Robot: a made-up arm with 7 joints. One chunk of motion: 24 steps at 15 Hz.
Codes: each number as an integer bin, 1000 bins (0 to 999) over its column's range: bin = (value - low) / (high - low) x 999, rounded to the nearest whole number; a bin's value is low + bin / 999 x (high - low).
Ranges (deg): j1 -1.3..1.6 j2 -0.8..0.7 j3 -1..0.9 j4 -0.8..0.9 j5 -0.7..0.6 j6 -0.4..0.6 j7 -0.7..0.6
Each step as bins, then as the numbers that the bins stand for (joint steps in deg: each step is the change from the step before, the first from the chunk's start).
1 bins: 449 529 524 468 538 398 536
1 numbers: 0.003 -0.006 -0.003 -0.004 0.000 -0.002 -0.003
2 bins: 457 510 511 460 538 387 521
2 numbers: 0.027 -0.034 -0.028 -0.017 0.000 -0.013 -0.022
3 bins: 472 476 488 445 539 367 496
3 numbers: 0.070 -0.085 -0.072 -0.043 0.001 -0.033 -0.055
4 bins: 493 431 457 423 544 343 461
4 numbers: 0.131 -0.153 -0.131 -0.080 0.008 -0.057 -0.100
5 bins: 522 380 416 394 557 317 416
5 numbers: 0.215 -0.229 -0.209 -0.130 0.025 -0.083 -0.159
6 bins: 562 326 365 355 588 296 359
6 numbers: 0.331 -0.311 -0.306 -0.196 0.065 -0.104 -0.233
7 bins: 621 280 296 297 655 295 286
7 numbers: 0.503 -0.380 -0.437 -0.295 0.152 -0.105 -0.328
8 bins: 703 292 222 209 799 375 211
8 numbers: 0.741 -0.362 -0.578 -0.444 0.340 -0.025 -0.425
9 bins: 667 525 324 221 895 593 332
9 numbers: 0.636 -0.012 -0.384 -0.424 0.465 0.194 -0.268
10 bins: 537 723 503 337 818 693 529
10 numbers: 0.259 0.286 -0.043 -0.227 0.364 0.294 -0.012
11 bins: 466 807 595 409 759 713 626
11 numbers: 0.053 0.412 0.132 -0.104 0.288 0.314 0.115
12 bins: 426 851 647 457 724 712 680
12 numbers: -0.063 0.478 0.231 -0.022 0.242 0.313 0.185
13 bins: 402 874 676 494 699 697 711
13 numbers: -0.133 0.512 0.286 0.041 0.210 0.298 0.225
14 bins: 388 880 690 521 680 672 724
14 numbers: -0.174 0.521 0.312 0.087 0.185 0.273 0.242
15 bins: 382 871 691 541 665 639 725
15 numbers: -0.191 0.508 0.314 0.121 0.165 0.240 0.243
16 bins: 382 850 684 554 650 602 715
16 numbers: -0.191 0.476 0.301 0.143 0.146 0.203 0.230
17 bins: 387 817 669 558 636 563 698
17 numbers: -0.177 0.427 0.272 0.150 0.128 0.164 0.208
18 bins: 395 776 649 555 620 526 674
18 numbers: -0.153 0.365 0.234 0.144 0.107 0.127 0.177
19 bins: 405 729 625 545 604 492 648
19 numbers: -0.124 0.295 0.189 0.127 0.086 0.092 0.143
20 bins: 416 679 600 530 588 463 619
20 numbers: -0.092 0.220 0.141 0.102 0.065 0.063 0.106
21 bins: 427 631 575 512 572 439 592
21 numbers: -0.060 0.147 0.094 0.071 0.044 0.039 0.070
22 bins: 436 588 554 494 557 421 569
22 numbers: -0.034 0.083 0.054 0.041 0.025 0.021 0.040
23 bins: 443 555 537 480 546 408 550
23 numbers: -0.014 0.033 0.021 0.017 0.011 0.008 0.016
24 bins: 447 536 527 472 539 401 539
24 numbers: -0.002 0.005 0.002 0.003 0.001 0.001 0.001
